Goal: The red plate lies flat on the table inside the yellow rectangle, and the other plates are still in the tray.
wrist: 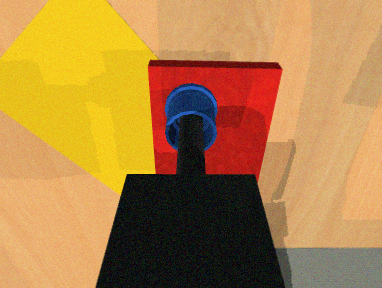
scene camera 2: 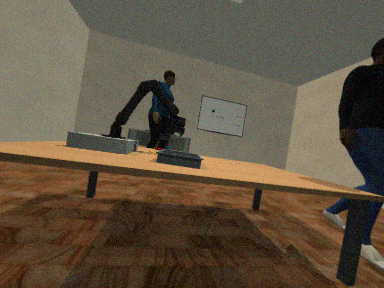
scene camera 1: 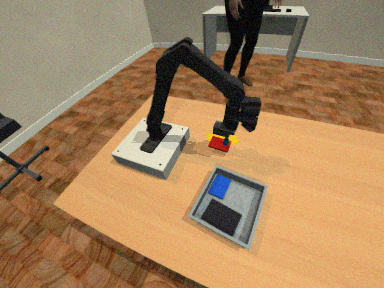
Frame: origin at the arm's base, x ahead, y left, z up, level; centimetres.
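Where they show: hand at its tool point: [wrist: 191,99] [scene camera 1: 225,144]; arm's base at its link origin: [scene camera 2: 114,137] [scene camera 1: 156,137].
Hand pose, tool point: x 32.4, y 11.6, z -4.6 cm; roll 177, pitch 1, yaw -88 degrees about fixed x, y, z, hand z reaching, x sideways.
Observation:
Things, the pixels of their centre, and the offset from my tool point. "pt": a spot on its surface instead. Level surfaces: height alone.
- red plate at the middle of its body: [wrist: 209,140] [scene camera 1: 219,144] [scene camera 2: 162,149] dx -2.6, dy -1.3, dz +0.6 cm
- yellow rectangle at a spot on its surface: [wrist: 75,75] pt dx -0.1, dy +7.8, dz -2.6 cm
- blue plate at the middle of its body: [scene camera 1: 219,186] dx +4.3, dy -21.8, dz -1.9 cm
- black plate at the middle of its body: [scene camera 1: 221,216] dx +8.9, dy -33.4, dz -1.9 cm
- grey tray at the middle of its body: [scene camera 1: 229,202] [scene camera 2: 180,157] dx +10.0, dy -27.8, dz -0.2 cm
- wooden table at its surface level: dz -2.7 cm
My suction cup [scene camera 1: 226,142] [wrist: 191,117] is on the red plate [scene camera 1: 217,144] [scene camera 2: 160,148] [wrist: 240,90] and holds it off its middle. The plate looks level and close to the table; the exact gap is hard to tell. The yellow rectangle [scene camera 1: 234,140] [wrist: 75,75] lies flat behind the plate in scene camera 1; in the wrist view the plate covers its right part, while much of it shows at the left. The blue plate [scene camera 1: 219,186] and the black plate [scene camera 1: 221,216] lie in the grey tray [scene camera 1: 258,216] [scene camera 2: 179,158].
The white base box [scene camera 1: 138,162] [scene camera 2: 100,142] of the arm stands left of the tray on the wooden table [scene camera 1: 320,200]. A grey surface [wrist: 340,270] shows at the lower right of the wrist view. People stand beyond the table.

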